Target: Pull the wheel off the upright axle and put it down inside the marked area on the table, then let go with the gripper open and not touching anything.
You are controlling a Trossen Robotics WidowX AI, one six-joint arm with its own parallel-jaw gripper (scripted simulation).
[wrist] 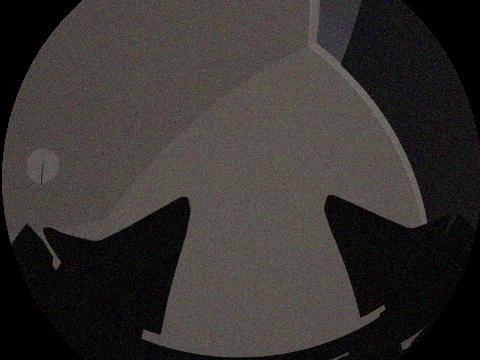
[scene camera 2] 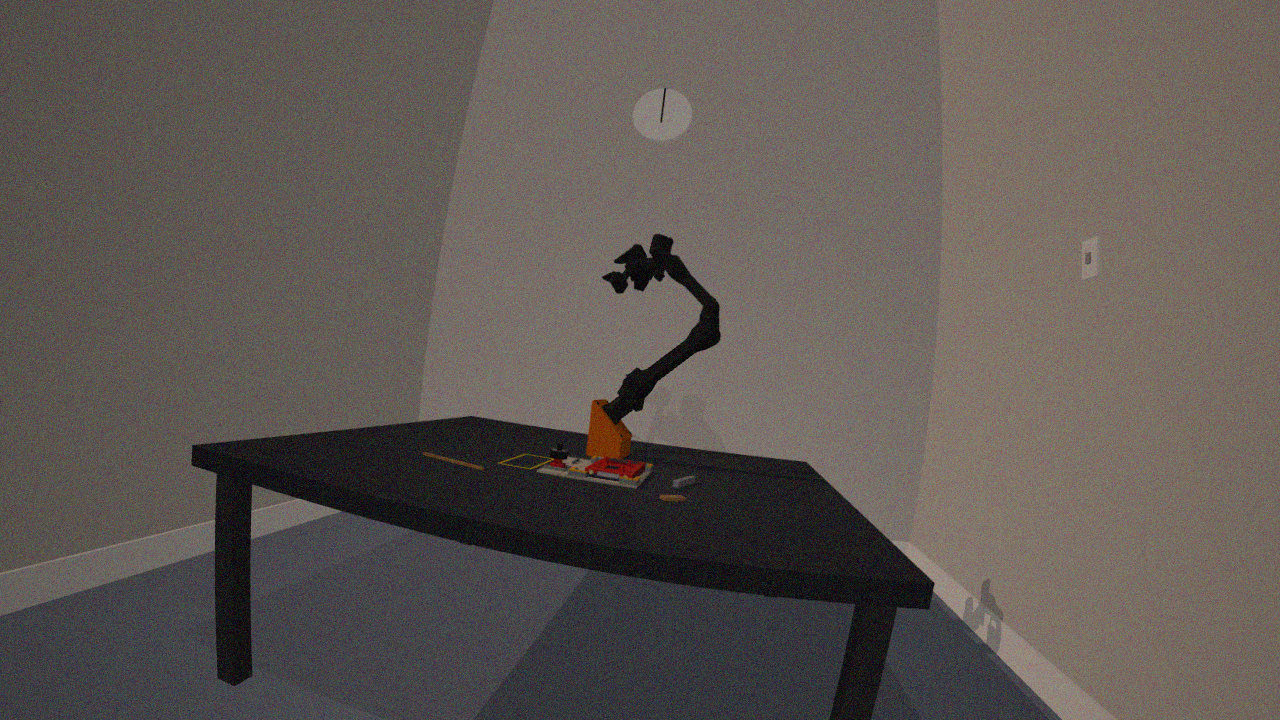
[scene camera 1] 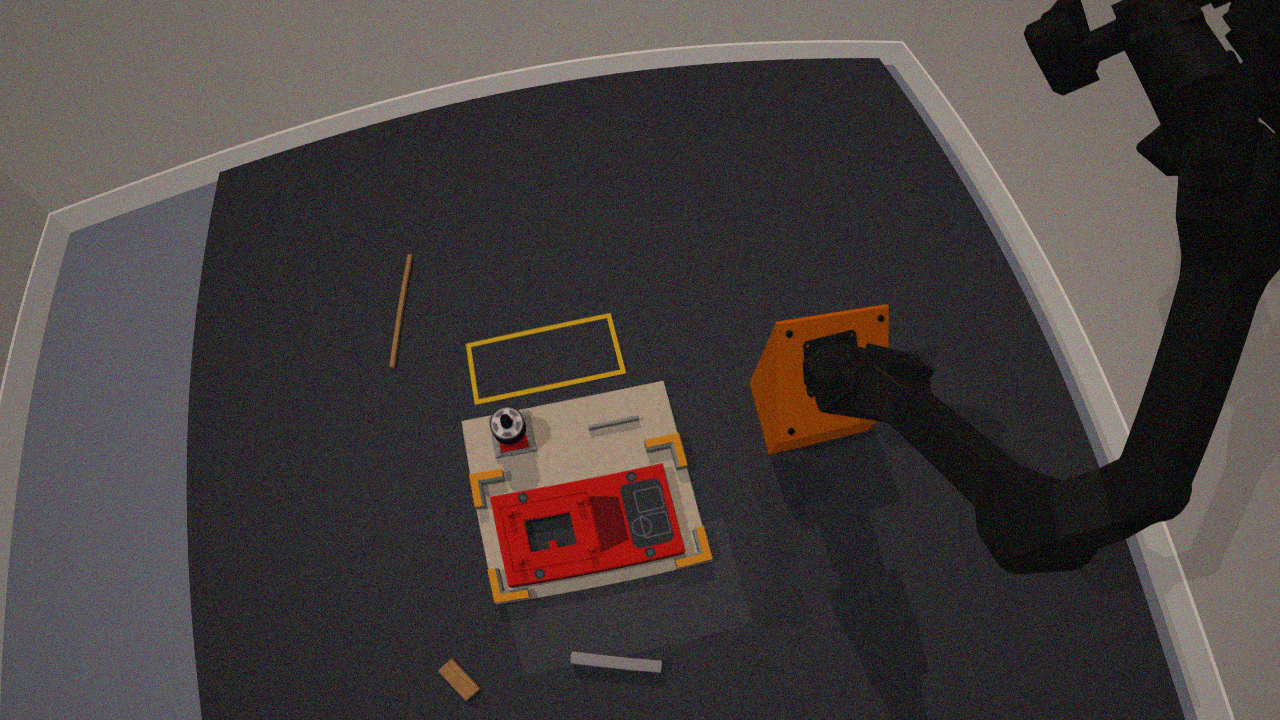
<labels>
red fixture: scene camera 2; scene camera 1; not seen in the wrist view (out of frame)
same spot on red fixture: (scene camera 1: 603,523) = (scene camera 2: 620,464)
</labels>
